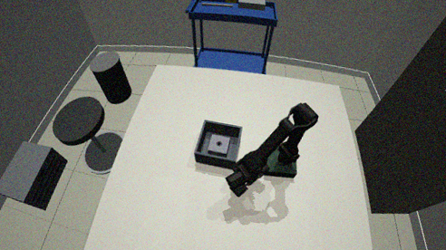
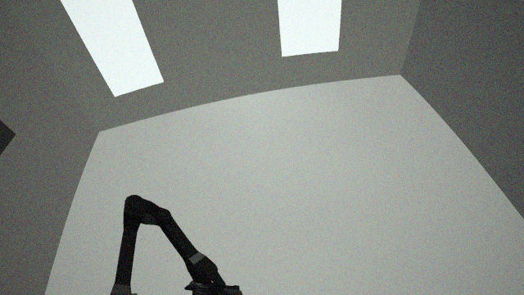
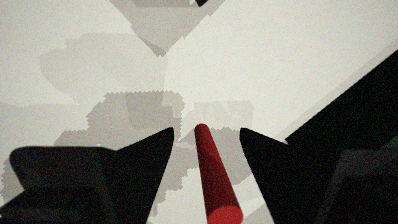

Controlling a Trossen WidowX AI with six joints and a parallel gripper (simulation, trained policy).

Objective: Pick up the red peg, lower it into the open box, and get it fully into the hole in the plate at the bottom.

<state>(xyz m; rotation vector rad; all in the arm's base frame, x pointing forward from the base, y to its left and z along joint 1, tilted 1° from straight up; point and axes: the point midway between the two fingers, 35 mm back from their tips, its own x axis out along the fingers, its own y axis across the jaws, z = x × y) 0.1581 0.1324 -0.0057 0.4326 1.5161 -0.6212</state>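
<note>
Right now the grey plate is 170 mm ahead of my gripper tip, 150 mm to the right of it and 30 mm above it. Round my gripper tip: red peg (30 mm above); dark box (170 mm ahead, 150 mm to the right, 10 mm above).
</note>
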